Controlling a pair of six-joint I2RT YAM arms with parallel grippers.
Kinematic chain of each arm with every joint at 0, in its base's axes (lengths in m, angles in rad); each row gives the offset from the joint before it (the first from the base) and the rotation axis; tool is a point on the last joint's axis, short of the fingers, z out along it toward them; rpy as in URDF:
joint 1: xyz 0 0 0.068 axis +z
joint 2: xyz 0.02 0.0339 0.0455 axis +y
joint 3: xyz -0.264 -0.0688 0 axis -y
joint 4: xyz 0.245 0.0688 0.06 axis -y
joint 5: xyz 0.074 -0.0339 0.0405 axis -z
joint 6: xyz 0.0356 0 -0.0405 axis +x
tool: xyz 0 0 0 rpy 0 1.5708 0
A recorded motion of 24 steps. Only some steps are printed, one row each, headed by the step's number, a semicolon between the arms.
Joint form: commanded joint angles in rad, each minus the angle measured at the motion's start. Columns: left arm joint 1, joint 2, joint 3, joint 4, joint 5, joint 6; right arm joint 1, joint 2, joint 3, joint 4, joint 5, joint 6.
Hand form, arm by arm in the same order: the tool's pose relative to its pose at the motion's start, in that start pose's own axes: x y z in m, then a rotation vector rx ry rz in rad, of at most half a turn. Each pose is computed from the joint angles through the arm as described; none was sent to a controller.
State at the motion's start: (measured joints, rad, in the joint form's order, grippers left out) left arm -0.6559 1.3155 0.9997 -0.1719 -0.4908 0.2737; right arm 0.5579 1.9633 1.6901 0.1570 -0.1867 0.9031
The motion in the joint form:
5: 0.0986 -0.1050 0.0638 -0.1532 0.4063 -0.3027; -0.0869 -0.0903 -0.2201 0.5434 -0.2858 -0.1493
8: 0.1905 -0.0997 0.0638 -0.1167 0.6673 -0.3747; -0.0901 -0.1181 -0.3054 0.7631 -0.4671 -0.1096
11: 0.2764 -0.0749 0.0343 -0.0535 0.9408 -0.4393; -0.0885 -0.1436 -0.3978 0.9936 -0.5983 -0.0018
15: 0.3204 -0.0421 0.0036 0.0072 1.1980 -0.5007; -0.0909 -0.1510 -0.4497 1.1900 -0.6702 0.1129
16: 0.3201 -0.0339 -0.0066 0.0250 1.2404 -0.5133; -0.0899 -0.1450 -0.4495 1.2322 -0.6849 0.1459
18: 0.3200 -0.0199 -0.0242 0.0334 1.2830 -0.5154; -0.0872 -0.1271 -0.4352 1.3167 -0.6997 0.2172
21: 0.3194 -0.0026 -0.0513 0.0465 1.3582 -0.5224; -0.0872 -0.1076 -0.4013 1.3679 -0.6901 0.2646
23: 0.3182 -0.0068 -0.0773 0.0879 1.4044 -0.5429; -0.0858 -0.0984 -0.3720 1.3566 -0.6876 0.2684
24: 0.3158 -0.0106 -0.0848 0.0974 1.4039 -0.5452; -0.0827 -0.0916 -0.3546 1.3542 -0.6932 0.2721
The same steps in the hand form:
5: -0.0100 0.0331 -0.0264 0.3177 -0.0411 -0.3484; -0.0270 -0.0019 -0.0399 -0.4193 -0.1199 -0.2884
8: -0.0081 0.0481 -0.0194 0.4960 -0.0764 -0.4593; -0.0198 0.0038 -0.0574 -0.6339 -0.0721 -0.3562
11: 0.0019 0.0567 -0.0065 0.6964 -0.0922 -0.5473; -0.0093 0.0063 -0.0769 -0.8089 -0.0235 -0.3705
15: 0.0108 0.0558 0.0033 0.9213 -0.0923 -0.6054; -0.0040 0.0081 -0.0923 -0.9316 -0.0011 -0.3718
16: 0.0127 0.0531 0.0054 0.9657 -0.0900 -0.6126; -0.0032 0.0090 -0.0938 -0.9596 0.0077 -0.3676
18: 0.0186 0.0482 0.0096 1.0115 -0.0695 -0.6166; -0.0033 0.0122 -0.0956 -1.0152 0.0135 -0.3545
21: 0.0270 0.0411 0.0142 1.0920 -0.0413 -0.6249; -0.0074 0.0168 -0.0952 -1.0535 -0.0056 -0.3450
23: 0.0302 0.0383 0.0135 1.1397 -0.0535 -0.6307; -0.0108 0.0205 -0.0925 -1.0596 -0.0095 -0.3450
24: 0.0309 0.0374 0.0128 1.1409 -0.0578 -0.6294; -0.0116 0.0231 -0.0908 -1.0683 -0.0048 -0.3483

